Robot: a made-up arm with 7 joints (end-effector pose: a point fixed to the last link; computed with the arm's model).
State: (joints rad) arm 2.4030 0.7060 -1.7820 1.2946 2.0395 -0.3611 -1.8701
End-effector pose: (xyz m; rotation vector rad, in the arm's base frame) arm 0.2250 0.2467 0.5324 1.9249 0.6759 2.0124
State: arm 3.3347 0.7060 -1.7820 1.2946 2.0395 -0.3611 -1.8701
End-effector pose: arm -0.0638 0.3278 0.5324 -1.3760 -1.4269 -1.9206
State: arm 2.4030 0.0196 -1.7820 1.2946 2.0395 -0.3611 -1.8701
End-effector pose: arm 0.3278 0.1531 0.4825 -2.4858 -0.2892 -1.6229
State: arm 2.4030 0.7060 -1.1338 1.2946 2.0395 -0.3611 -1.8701
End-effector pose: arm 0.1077 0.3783 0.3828 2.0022 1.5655 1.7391
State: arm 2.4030 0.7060 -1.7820 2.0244 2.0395 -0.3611 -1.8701
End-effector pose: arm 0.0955 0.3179 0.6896 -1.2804 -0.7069 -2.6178
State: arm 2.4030 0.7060 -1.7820 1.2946 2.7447 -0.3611 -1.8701
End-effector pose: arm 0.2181 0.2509 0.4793 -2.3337 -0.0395 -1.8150
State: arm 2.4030 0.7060 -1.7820 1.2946 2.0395 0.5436 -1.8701
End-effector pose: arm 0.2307 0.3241 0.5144 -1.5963 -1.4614 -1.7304
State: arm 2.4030 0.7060 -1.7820 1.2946 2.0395 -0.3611 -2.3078
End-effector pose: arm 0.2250 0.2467 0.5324 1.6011 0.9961 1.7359
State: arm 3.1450 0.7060 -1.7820 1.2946 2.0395 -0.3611 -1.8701
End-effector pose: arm -0.0008 0.3339 0.5324 -1.5608 -1.3381 -2.0353
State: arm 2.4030 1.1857 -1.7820 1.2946 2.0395 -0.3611 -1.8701
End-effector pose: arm 0.1501 0.3149 0.5078 1.3456 0.8416 2.0237
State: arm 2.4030 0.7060 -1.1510 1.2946 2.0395 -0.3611 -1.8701
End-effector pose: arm 0.1121 0.3763 0.3868 2.0026 1.5421 1.7493
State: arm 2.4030 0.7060 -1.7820 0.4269 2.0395 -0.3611 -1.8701
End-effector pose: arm 0.2063 0.0644 0.3561 2.1501 0.4951 0.9558
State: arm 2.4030 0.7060 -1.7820 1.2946 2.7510 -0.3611 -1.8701
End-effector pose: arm 0.2180 0.2511 0.4788 -2.3328 -0.0335 -1.8095
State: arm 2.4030 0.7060 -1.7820 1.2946 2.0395 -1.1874 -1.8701
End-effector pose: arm 0.1661 0.2039 0.5401 1.6097 -0.1742 1.6323
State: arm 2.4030 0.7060 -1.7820 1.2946 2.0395 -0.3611 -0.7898
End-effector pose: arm 0.2250 0.2467 0.5324 -1.8908 0.3881 -1.8265
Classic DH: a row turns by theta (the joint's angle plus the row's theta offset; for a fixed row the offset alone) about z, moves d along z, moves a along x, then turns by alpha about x. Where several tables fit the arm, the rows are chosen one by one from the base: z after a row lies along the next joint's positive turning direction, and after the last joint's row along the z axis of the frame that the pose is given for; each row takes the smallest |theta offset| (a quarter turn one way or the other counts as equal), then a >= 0, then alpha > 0; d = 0 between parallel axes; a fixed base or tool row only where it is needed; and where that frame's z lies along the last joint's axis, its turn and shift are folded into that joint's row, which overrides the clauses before.
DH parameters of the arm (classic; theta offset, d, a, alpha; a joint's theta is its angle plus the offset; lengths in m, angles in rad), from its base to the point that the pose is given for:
joint 1: 0 0.313 0 -1.5708
joint 2: 0 0 0 1.5708
joint 3: 0 0.227 0.06 1.5708
joint 4: 0 0 0.058 1.5708
joint 5: 0 0.254 0 1.5708
joint 6: 0 0 0.056 -1.5708
joint 7: 0 0.072 0 0

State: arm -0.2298 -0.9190 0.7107 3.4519 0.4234 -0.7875 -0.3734
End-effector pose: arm -0.4223 -0.0339 0.5038 1.8590 0.1009 -1.4589
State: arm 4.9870 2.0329 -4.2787 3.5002 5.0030 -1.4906 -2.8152
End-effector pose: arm -0.0067 -0.3784 0.1660 0.9020 -0.1027 -1.4085
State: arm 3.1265 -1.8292 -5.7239 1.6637 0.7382 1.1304 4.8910
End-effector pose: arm 0.3535 -0.2365 0.5465 1.3827 -0.1172 -0.9722
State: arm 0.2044 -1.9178 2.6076 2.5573 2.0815 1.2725 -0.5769
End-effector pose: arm -0.4568 -0.0457 -0.0339 -0.5616 -2.5352 1.7281
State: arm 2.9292 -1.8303 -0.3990 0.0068 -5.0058 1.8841 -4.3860
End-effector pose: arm -0.0328 -0.0325 0.4434 1.1337 1.2204 -1.1005
